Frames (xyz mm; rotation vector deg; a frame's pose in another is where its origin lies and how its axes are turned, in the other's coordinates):
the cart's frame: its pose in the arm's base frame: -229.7 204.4 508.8 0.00 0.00 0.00
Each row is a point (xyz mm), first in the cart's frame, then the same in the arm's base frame.
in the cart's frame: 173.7 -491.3 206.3
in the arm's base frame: -56.0 -286.9 715.1
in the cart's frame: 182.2 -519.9 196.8
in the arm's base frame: -47.5 -315.5 705.6
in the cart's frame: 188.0 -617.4 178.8
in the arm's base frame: -41.7 -413.0 687.6
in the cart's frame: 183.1 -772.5 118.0
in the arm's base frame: -46.6 -568.1 626.8
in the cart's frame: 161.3 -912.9 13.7
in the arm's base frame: -68.4 -708.5 522.5
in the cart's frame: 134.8 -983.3 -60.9
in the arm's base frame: -94.9 -778.9 447.9
